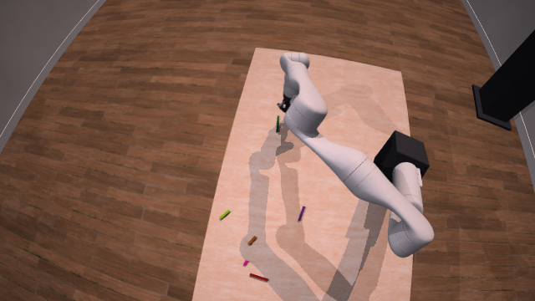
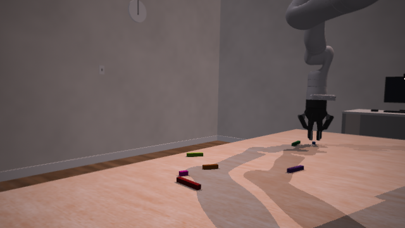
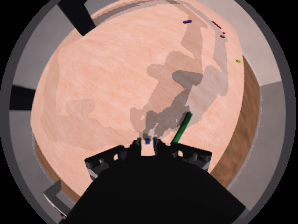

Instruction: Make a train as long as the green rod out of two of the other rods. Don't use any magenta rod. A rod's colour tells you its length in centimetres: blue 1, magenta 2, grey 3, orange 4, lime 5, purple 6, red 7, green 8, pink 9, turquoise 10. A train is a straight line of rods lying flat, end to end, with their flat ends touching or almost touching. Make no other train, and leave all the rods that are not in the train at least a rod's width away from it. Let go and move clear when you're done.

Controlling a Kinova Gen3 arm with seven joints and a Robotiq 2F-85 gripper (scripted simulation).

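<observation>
The blue rod lies 3 cm below my hand. The rest, counted from my hand: green rod (6 cm to the left, 4 cm ahead, 3 cm below); lime rod (52 cm to the left, 12 cm ahead, 3 cm below); purple rod (42 cm to the left, 17 cm behind, 3 cm below).
</observation>
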